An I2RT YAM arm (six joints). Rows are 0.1 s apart.
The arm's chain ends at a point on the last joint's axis. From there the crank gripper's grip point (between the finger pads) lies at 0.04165 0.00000 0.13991 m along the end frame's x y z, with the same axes.
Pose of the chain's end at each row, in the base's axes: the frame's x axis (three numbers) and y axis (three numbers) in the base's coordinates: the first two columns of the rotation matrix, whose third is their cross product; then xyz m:
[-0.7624 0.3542 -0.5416 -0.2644 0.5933 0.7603 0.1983 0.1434 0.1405]
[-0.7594 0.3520 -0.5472 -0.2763 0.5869 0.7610 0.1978 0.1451 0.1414]
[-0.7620 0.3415 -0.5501 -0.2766 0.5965 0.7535 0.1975 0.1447 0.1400]
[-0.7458 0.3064 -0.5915 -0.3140 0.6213 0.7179 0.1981 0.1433 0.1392]
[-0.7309 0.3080 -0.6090 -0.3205 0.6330 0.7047 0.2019 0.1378 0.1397]
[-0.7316 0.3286 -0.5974 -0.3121 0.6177 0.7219 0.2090 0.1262 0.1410]
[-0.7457 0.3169 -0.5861 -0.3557 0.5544 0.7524 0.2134 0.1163 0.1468]
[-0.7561 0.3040 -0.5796 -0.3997 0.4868 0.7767 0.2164 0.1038 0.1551]
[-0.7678 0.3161 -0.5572 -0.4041 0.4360 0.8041 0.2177 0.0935 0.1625]
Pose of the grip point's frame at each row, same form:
[-0.7624 0.3542 -0.5416 -0.2644 0.5933 0.7603 0.2492 0.2593 0.0678]
[-0.7594 0.3520 -0.5472 -0.2763 0.5869 0.7610 0.2486 0.2618 0.0699]
[-0.7620 0.3415 -0.5501 -0.2766 0.5965 0.7535 0.2477 0.2605 0.0667]
[-0.7458 0.3064 -0.5915 -0.3140 0.6213 0.7179 0.2492 0.2570 0.0632]
[-0.7309 0.3080 -0.6090 -0.3205 0.6330 0.7047 0.2558 0.2500 0.0634]
[-0.7316 0.3286 -0.5974 -0.3121 0.6177 0.7219 0.2633 0.2399 0.0672]
[-0.7457 0.3169 -0.5861 -0.3557 0.5544 0.7524 0.2612 0.2372 0.0803]
[-0.7561 0.3040 -0.5796 -0.3997 0.4868 0.7767 0.2574 0.2310 0.0965]
[-0.7678 0.3161 -0.5572 -0.4041 0.4360 0.8041 0.2553 0.2245 0.1103]

